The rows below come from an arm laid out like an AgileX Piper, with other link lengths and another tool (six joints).
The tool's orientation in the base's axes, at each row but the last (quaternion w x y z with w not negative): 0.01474, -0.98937, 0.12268, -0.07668; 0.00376, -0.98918, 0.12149, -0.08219; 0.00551, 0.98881, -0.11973, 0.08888; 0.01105, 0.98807, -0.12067, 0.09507; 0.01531, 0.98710, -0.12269, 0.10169; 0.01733, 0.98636, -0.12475, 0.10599; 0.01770, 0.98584, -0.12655, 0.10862; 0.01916, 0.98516, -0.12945, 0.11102; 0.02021, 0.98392, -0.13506, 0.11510; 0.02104, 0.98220, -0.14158, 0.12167; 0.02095, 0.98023, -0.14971, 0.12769; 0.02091, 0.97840, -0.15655, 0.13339; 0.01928, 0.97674, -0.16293, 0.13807
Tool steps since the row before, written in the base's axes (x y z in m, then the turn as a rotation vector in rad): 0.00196, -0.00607, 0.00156, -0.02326, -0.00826, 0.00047; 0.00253, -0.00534, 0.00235, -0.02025, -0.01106, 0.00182; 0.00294, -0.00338, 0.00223, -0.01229, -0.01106, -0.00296; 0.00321, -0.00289, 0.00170, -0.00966, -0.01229, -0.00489; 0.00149, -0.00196, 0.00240, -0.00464, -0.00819, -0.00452; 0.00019, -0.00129, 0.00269, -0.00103, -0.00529, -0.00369; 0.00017, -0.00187, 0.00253, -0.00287, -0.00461, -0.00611; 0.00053, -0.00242, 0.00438, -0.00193, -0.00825, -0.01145; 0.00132, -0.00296, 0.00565, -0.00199, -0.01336, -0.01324; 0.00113, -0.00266, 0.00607, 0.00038, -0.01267, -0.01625; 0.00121, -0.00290, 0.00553, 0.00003, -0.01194, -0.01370; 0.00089, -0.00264, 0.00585, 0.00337, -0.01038, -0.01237; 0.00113, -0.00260, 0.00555, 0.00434, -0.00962, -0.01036
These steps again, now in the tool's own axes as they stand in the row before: 0.00360, 0.00534, -0.00130, -0.02019, 0.01358, -0.00416; 0.00409, 0.00451, -0.00184, -0.01642, 0.01554, -0.00497; 0.00400, 0.00256, -0.00157, -0.00966, 0.01370, 0.00112; 0.00407, 0.00203, -0.00094, -0.00723, 0.01426, 0.00356; 0.00237, 0.00155, -0.00195, -0.00337, 0.00905, 0.00396; 0.00107, 0.00122, -0.00251, -0.00048, 0.00535, 0.00371; 0.00117, 0.00178, -0.00232, -0.00291, 0.00514, 0.00565; 0.00209, 0.00224, -0.00399, -0.00231, 0.00836, 0.01130; 0.00332, 0.00254, -0.00499, -0.00145, 0.01328, 0.01339; 0.00326, 0.00227, -0.00542, -0.00017, 0.01193, 0.01680; 0.00337, 0.00242, -0.00482, -0.00005, 0.01135, 0.01420; 0.00317, 0.00223, -0.00519, 0.00290, 0.00882, 0.01363; 0.00337, 0.00205, -0.00482, 0.00410, 0.00777, 0.01190
